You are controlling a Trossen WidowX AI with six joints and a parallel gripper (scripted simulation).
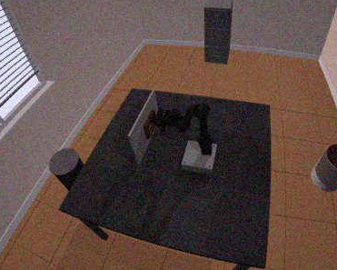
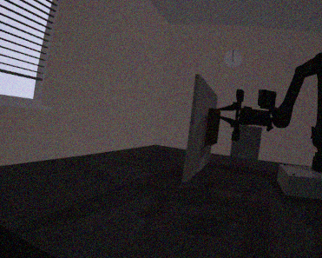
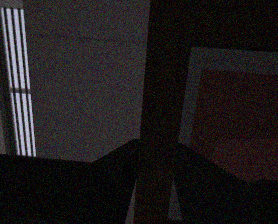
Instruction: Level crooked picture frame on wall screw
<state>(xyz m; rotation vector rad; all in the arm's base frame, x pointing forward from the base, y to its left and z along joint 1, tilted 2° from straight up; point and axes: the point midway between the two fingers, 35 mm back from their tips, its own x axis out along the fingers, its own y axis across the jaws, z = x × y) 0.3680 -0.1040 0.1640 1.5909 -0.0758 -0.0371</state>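
The picture frame lies 1 cm ahead of my gripper tip and 5 cm below it. From my gripper tip the other things lie so: upright wall panel: 2 cm ahead, 2 cm to the left, 6 cm below.
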